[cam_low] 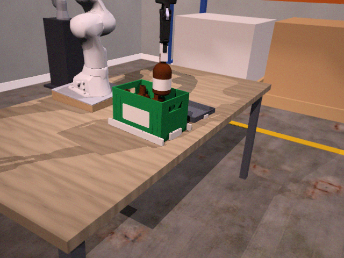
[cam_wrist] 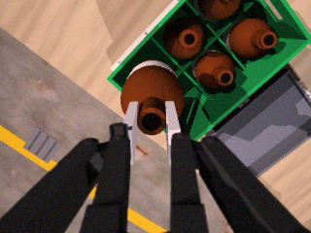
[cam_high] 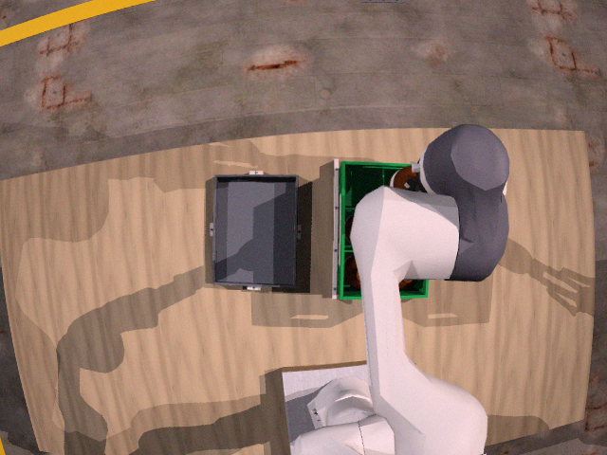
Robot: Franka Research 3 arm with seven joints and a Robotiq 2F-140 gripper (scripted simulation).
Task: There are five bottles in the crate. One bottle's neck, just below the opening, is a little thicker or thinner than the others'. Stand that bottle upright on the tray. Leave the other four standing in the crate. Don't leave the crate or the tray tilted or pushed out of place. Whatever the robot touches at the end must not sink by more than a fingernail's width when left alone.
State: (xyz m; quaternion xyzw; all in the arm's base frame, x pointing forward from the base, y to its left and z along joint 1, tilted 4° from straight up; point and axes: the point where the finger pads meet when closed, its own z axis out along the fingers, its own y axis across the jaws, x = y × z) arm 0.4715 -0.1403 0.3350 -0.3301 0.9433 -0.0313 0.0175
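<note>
Now: the brown bottle 90 mm below my hand. Round my hand: dark grey tray (340 mm below, 320 mm to the left, 60 mm behind); green crate (270 mm below, 80 mm behind, 50 mm to the left).
</note>
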